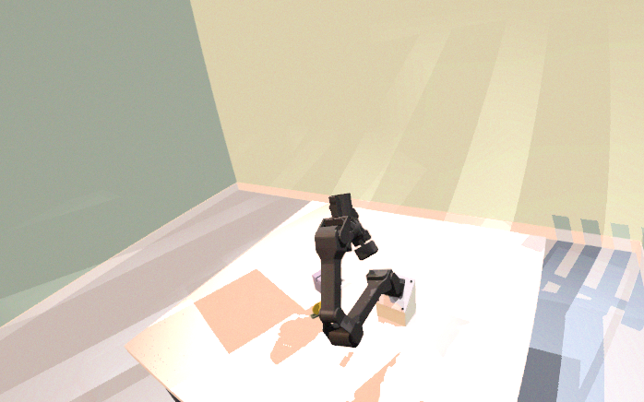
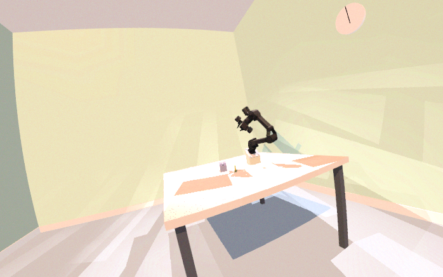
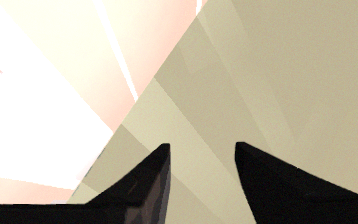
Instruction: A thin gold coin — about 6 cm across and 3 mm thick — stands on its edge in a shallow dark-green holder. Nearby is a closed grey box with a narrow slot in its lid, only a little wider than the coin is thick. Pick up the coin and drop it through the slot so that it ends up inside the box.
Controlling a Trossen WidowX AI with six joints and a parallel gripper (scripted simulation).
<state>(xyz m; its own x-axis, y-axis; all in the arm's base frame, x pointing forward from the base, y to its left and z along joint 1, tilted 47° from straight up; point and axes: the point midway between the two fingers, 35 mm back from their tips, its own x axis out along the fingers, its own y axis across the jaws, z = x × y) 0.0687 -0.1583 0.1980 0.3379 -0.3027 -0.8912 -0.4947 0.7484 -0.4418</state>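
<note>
My gripper tip is 320 mm above the gold coin, 150 mm short of it and 100 mm to the right of it.
</note>
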